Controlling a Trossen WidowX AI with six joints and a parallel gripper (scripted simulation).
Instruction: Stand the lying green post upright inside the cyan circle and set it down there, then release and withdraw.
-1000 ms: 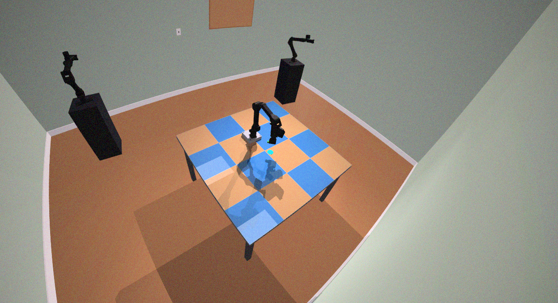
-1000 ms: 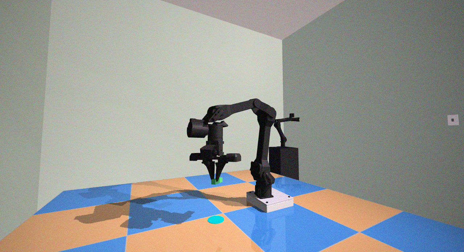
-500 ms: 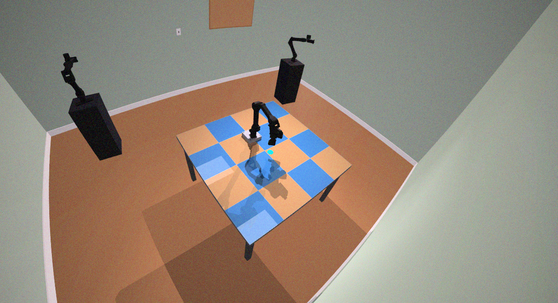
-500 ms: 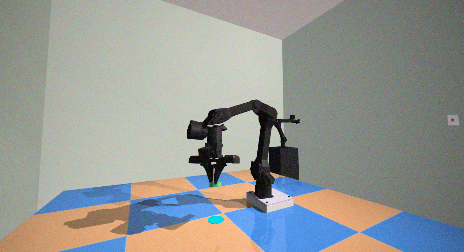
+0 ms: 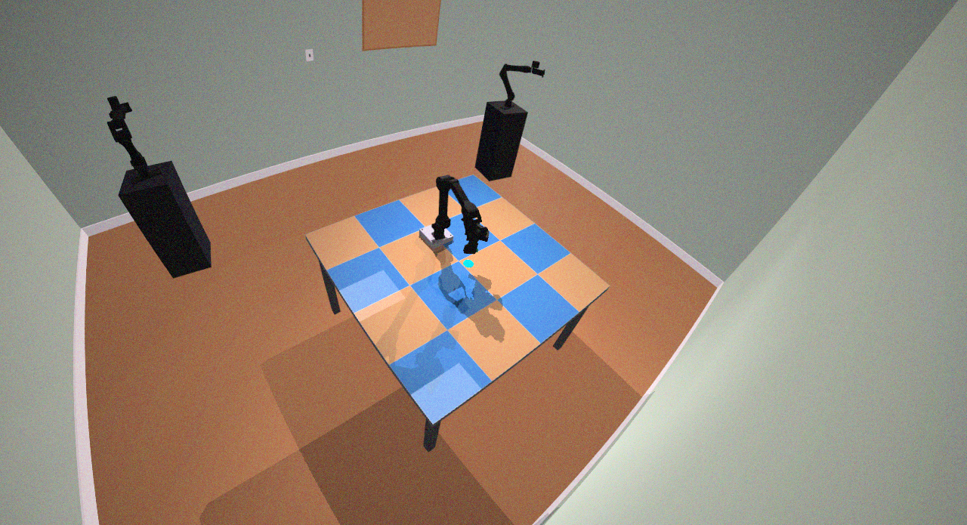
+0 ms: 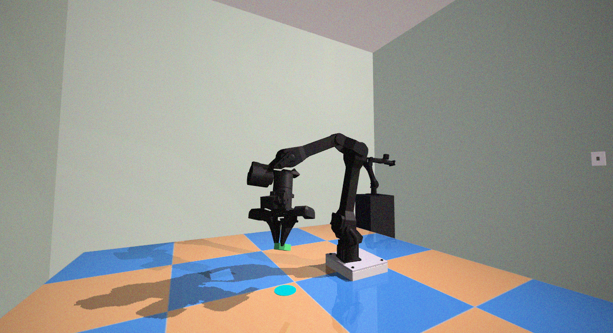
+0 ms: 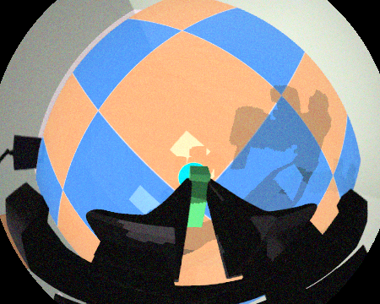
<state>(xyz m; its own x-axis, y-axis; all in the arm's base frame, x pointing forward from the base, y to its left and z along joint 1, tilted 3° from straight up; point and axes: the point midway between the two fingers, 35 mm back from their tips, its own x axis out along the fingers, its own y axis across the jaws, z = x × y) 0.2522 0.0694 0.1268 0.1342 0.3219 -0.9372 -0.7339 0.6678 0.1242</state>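
The cyan circle is 12 cm below my gripper tip, 2 cm behind it and 1 cm to the right of it. From my gripper tip the other things lie so: green post: 1 cm to the right, 1 cm below, 1 cm behind.
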